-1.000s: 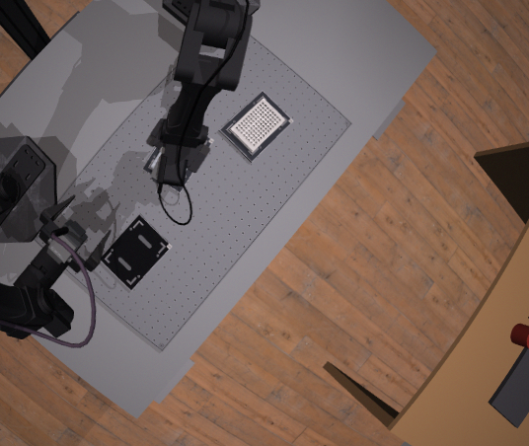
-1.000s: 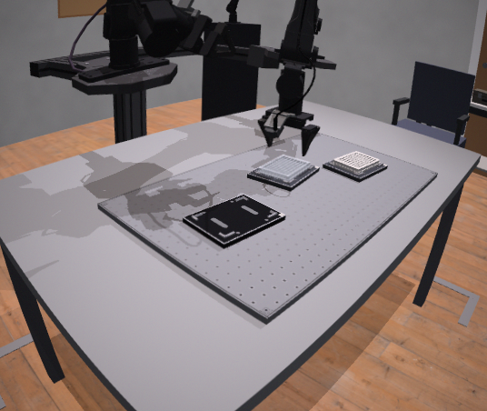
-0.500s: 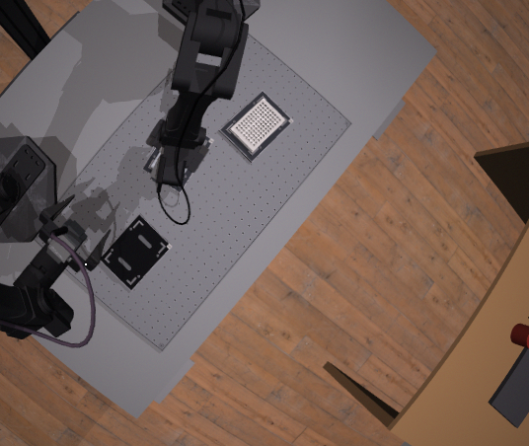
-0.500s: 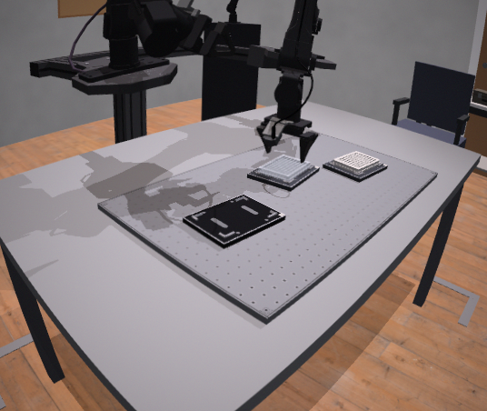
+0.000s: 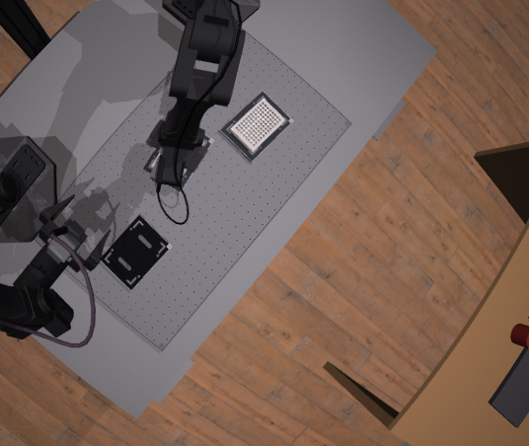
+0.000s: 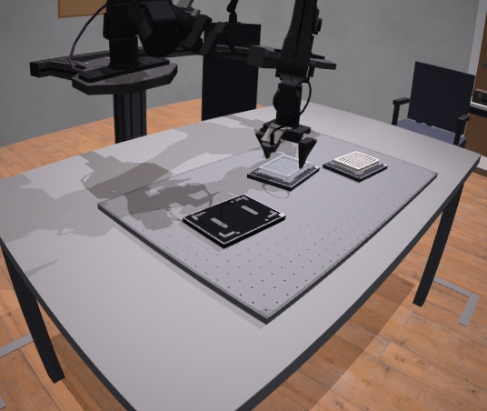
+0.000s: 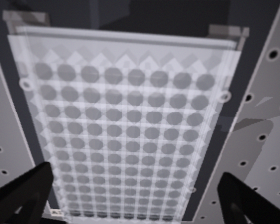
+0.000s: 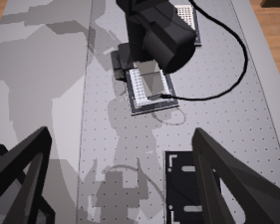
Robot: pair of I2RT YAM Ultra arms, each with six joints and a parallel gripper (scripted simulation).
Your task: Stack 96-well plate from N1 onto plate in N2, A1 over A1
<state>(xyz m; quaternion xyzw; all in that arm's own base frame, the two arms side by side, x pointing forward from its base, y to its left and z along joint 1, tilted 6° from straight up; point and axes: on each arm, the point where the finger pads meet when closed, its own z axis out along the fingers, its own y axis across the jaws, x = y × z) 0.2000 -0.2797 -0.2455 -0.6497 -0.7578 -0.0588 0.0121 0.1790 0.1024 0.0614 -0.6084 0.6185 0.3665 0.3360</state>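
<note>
Right now the clear 96-well plate is 2 cm below my left hand and 1 cm ahead of it. The rest, counted from my left hand: A1 label 8 cm to the left, 5 cm ahead, 2 cm below; then black nest 26 cm to the right, 10 cm ahead, 3 cm below.
</note>
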